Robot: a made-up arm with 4 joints.
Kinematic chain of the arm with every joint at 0, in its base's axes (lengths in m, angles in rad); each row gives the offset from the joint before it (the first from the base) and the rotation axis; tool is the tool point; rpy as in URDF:
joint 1: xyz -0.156 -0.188 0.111 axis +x
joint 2: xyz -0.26 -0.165 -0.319 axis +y
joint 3: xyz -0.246 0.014 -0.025 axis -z
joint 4: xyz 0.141 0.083 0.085 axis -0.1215 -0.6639 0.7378
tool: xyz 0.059 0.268 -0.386 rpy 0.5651 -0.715 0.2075
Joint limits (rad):
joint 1: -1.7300..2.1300
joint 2: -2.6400..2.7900
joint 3: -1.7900..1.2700
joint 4: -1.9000..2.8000
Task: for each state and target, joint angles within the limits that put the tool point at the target. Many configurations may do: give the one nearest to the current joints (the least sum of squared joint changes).
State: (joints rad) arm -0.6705 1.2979 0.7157 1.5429
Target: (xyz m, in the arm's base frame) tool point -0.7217 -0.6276 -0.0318
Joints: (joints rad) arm -1.3127 1.7220 0.6020 1.5549
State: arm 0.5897 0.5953 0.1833 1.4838
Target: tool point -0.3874 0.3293 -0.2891
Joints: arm 0.8454 0.4574 0.5478 1.4076
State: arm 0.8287 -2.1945 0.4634 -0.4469
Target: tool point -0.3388 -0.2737 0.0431
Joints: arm 0.9541 -2.4955 0.9900 -0.3795
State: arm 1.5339 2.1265 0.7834 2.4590
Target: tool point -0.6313 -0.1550 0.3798
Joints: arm 2.1156 2.4826 0.2293 2.4849
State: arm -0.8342 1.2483 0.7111 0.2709
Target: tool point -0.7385 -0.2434 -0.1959
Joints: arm -0.6791 1.8095 0.2058 0.1871
